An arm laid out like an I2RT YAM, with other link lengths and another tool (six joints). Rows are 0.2 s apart.
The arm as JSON. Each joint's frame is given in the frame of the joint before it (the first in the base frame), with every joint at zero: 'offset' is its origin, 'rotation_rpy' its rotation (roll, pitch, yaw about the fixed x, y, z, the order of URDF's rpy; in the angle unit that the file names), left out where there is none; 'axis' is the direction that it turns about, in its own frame. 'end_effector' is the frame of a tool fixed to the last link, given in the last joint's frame.
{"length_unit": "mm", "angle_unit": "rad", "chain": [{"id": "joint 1", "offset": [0.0, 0.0, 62.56], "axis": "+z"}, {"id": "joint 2", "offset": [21.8, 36.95, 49.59], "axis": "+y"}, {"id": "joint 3", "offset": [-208.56, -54.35, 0.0], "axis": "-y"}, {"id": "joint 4", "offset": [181.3, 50.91, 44.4], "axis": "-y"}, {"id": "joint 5", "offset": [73.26, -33.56, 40.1], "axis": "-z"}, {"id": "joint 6", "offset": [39.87, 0.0, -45.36], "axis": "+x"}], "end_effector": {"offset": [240.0, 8.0, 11.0], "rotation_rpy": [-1.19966, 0.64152, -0.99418]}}
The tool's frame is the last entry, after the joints.
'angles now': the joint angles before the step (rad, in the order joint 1, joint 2, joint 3, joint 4, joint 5, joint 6). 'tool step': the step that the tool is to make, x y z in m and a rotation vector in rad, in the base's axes. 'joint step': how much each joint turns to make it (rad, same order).
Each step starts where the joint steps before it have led.
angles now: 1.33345, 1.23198, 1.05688, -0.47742, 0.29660, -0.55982
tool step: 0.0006, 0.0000, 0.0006, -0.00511, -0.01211, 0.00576
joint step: 0.00123, -0.00006, 0.00023, 0.00161, 0.00427, -0.01366
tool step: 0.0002, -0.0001, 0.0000, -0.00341, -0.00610, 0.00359
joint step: 0.00039, -0.00013, -0.00054, 0.00079, 0.00153, -0.00764
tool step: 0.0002, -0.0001, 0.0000, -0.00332, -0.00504, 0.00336
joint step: -0.00022, 0.00020, 0.00035, -0.00011, 0.00059, -0.00700
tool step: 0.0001, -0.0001, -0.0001, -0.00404, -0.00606, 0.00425
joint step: 0.00024, 0.00012, -0.00012, 0.00020, 0.00095, -0.00824
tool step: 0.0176, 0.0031, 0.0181, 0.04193, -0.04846, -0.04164
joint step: -0.00752, -0.00070, 0.00224, 0.05280, 0.04937, -0.01086
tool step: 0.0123, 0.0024, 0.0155, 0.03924, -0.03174, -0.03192
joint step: -0.00593, -0.00136, 0.00176, 0.04415, 0.03333, -0.00409
